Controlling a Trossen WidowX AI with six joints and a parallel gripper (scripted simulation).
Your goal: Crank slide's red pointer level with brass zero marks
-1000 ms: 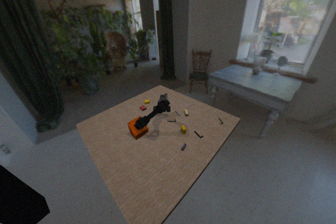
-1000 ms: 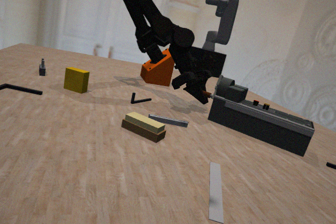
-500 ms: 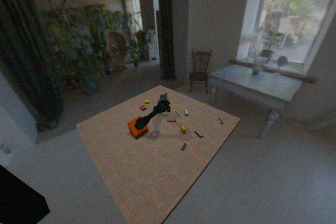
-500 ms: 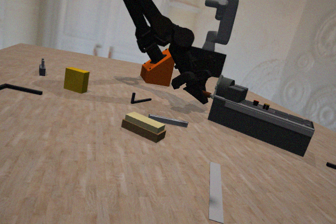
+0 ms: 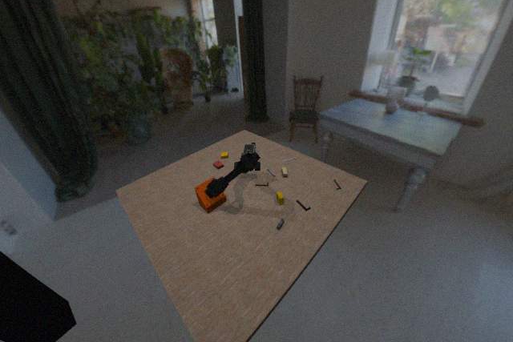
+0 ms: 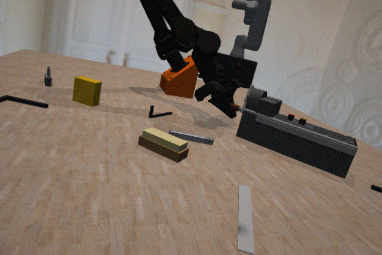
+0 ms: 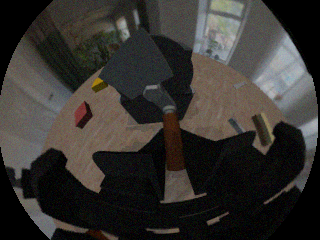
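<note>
Now: gripper tip 11 cm short of the red pointer, 9 cm to the right of it and 5 cm below it. Round my gripper tip: brown crank handle 1 cm behind, 1 cm to the right, 3 cm above; red block 8 cm behind, 25 cm to the left, 2 cm below; grey bar 8 cm ahead, 16 cm to the right, 3 cm below.
</note>
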